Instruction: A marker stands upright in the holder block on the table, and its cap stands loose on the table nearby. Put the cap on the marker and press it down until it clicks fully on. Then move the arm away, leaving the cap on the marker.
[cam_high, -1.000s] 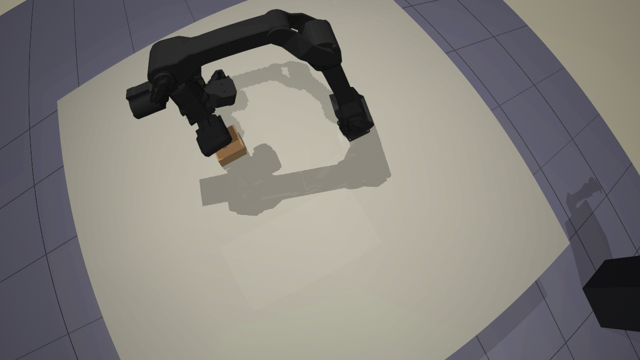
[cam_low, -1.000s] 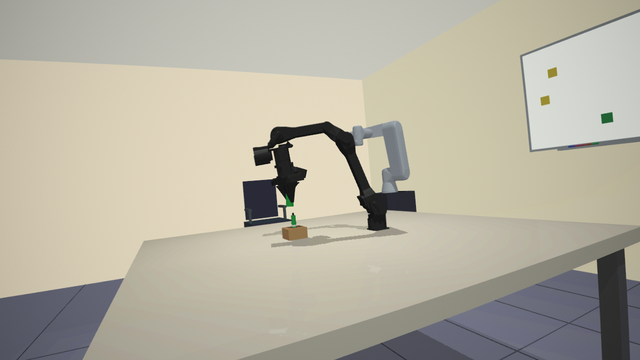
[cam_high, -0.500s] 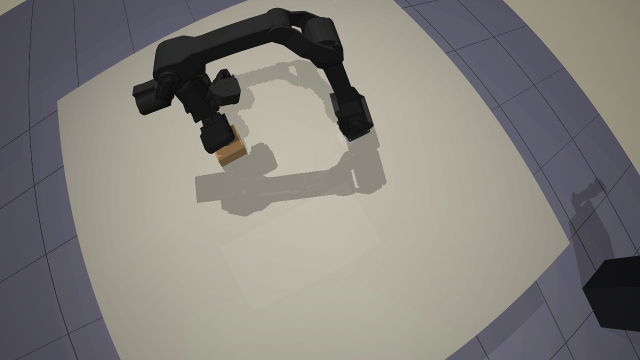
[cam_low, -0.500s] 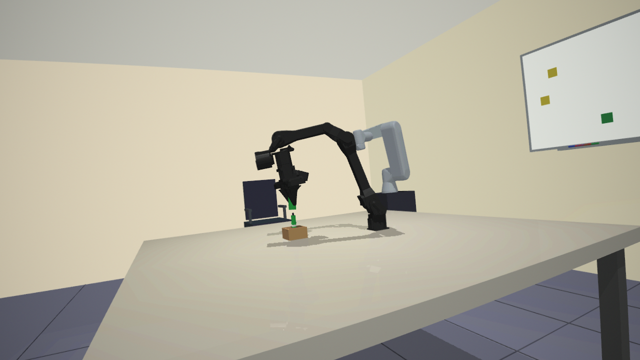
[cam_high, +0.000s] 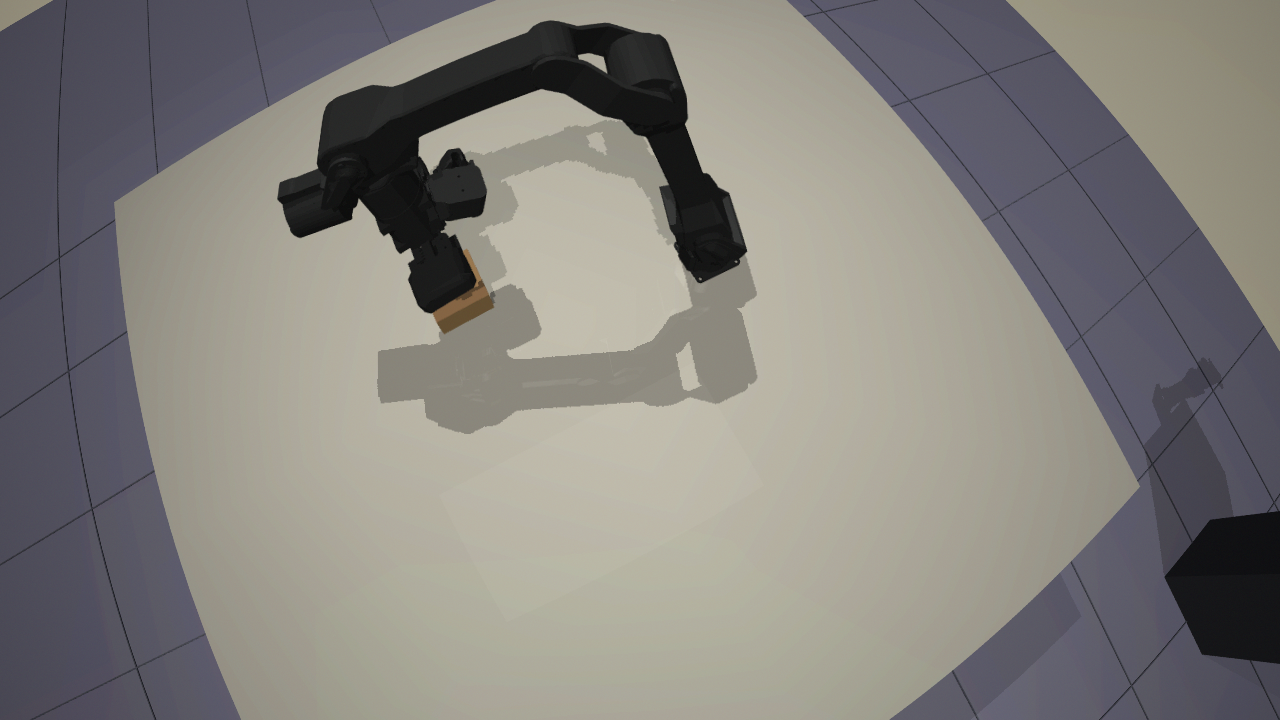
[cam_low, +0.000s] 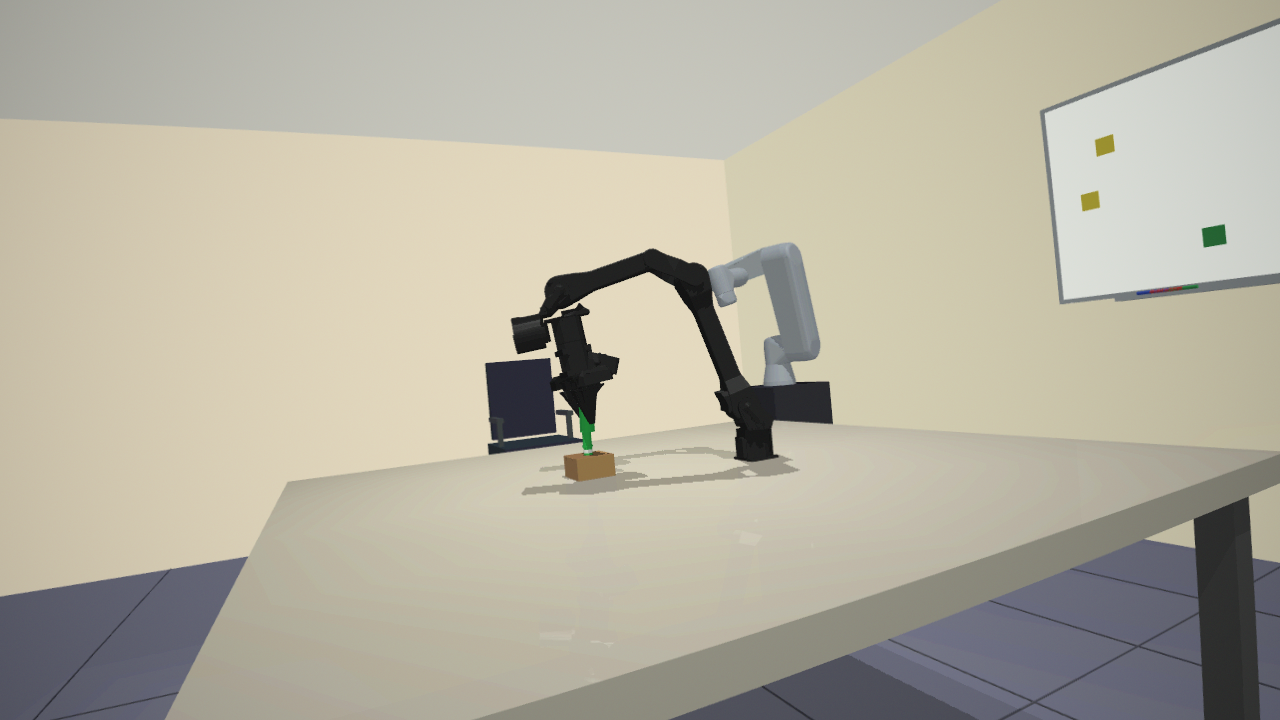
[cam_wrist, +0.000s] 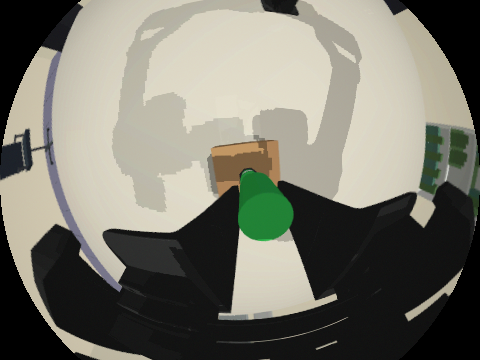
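Right now my gripper tip is 3 cm above the green marker and 1 cm short of it. Round my gripper tip: green cap 1 cm above; then brown holder block 8 cm below, 1 cm ahead.
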